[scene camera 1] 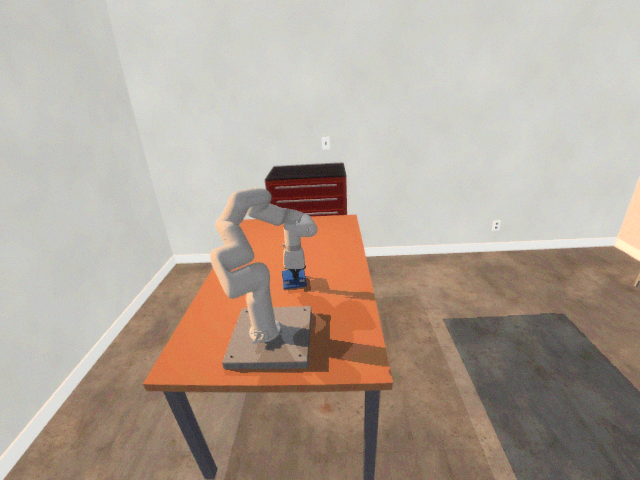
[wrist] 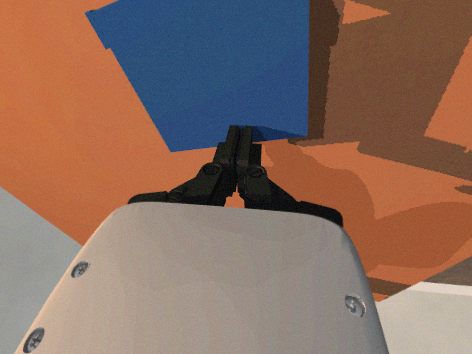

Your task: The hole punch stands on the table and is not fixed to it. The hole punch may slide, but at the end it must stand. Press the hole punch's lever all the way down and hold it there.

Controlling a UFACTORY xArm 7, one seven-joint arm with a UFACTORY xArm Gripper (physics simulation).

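Where they show: gripper, fingertip midpoint: (scene camera 1: pixel 295 278) (wrist: pixel 241 142); arm's base at its link origin: (scene camera 1: pixel 265 331).
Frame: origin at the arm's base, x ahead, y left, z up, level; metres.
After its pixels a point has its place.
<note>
The blue hole punch (scene camera 1: pixel 294 284) @(x 0.372, y -0.044, z -0.024 m) (wrist: pixel 215 70) @(x 0.409, y -0.039, z 0.020 m) stands upright on the orange table (scene camera 1: pixel 330 248) @(x 0.790, y -0.186, z -0.036 m) (wrist: pixel 50 115) @(x 0.328, y 0.181, z -0.036 m), beyond the arm's base in the scene view. In the wrist view its broad blue top, the lever, fills the upper middle, cut off at the upper edge. My gripper (scene camera 1: pixel 295 279) @(x 0.360, y -0.058, z 0.020 m) (wrist: pixel 241 142) @(x 0.360, y -0.058, z 0.020 m) is shut and empty and points down. Its fingertips are over the lever near its lower edge in the wrist view and appear to touch it, with a small dark shadow beside them. How far down the lever stands cannot be told from these views.
The arm's grey base plate (scene camera 1: pixel 242 353) @(x -0.125, y 0.054, z -0.002 m) lies on the near part of the table. A red drawer cabinet (scene camera 1: pixel 310 191) stands behind the table's far edge. Shadows of the arm fall to the right of the hole punch.
</note>
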